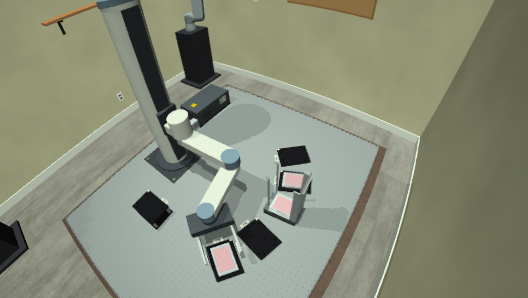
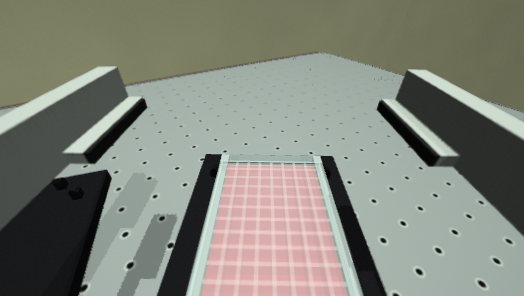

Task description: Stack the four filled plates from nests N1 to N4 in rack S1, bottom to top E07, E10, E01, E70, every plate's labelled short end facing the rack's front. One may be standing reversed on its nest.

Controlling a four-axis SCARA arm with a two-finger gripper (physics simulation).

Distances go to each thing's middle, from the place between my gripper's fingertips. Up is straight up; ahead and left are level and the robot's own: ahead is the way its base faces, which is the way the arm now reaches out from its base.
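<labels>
I look at the dark grey control box [image 1: 210, 96], which is 70 cm to the left of my hand, 77 cm behind it and 4 cm below it.
</labels>
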